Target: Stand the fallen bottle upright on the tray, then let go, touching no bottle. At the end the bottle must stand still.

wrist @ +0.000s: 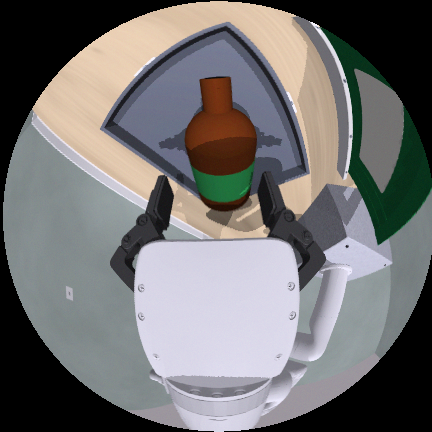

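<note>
Gripper (214, 181) visible. Brown bottle (220, 141) visible.
</note>
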